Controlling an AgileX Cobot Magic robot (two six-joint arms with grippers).
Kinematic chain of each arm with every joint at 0, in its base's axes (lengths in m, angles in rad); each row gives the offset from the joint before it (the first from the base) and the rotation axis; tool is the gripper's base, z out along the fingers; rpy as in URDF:
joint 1: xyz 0 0 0.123 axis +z
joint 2: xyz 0 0 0 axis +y
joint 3: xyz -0.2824 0 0.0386 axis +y
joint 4: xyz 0.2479 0 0.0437 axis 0.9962 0 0.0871
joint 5: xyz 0 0 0 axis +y
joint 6: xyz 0.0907 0 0.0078 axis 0.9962 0 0.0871
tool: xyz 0 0 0 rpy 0 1.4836 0
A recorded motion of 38 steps. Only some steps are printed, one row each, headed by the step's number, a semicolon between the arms.
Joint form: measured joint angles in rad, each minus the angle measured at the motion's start. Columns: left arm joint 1, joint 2, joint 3, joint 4, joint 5, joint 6; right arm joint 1, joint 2, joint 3, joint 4, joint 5, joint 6.
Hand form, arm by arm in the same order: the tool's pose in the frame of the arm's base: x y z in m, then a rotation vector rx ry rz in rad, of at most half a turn. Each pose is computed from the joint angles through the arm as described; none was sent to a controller.
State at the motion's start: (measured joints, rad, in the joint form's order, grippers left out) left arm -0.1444 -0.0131 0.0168 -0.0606 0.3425 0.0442; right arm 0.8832 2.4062 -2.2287 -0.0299 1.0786 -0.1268
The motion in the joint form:
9: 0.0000 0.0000 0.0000 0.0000 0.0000 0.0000; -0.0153 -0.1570 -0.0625 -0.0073 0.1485 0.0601
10: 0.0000 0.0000 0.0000 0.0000 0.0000 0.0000; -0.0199 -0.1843 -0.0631 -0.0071 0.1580 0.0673
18: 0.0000 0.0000 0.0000 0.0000 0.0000 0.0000; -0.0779 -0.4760 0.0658 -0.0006 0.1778 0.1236
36: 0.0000 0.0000 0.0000 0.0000 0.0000 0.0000; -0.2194 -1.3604 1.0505 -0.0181 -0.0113 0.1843
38: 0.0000 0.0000 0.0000 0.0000 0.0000 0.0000; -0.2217 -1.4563 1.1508 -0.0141 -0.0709 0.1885
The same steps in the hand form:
9: 0.0523 -0.0095 0.1773 0.1346 1.8261 -0.1293; 0.3221 0.3752 0.2917 -1.2141 2.3940 0.2052
10: 0.0523 -0.0095 0.1773 0.1346 1.8261 -0.1293; 0.3202 0.3695 0.3049 -1.1913 2.3859 0.2149
18: 0.0523 -0.0095 0.1773 0.1346 1.8261 -0.1293; 0.2932 0.3013 0.4001 -0.9953 2.3267 0.2869
36: 0.0523 -0.0095 0.1773 0.1346 1.8261 -0.1293; 0.1535 0.1152 0.3945 -0.7353 2.3211 0.2670
38: 0.0523 -0.0095 0.1773 0.1346 1.8261 -0.1293; 0.1372 0.1025 0.3853 -0.7130 2.2726 0.2933

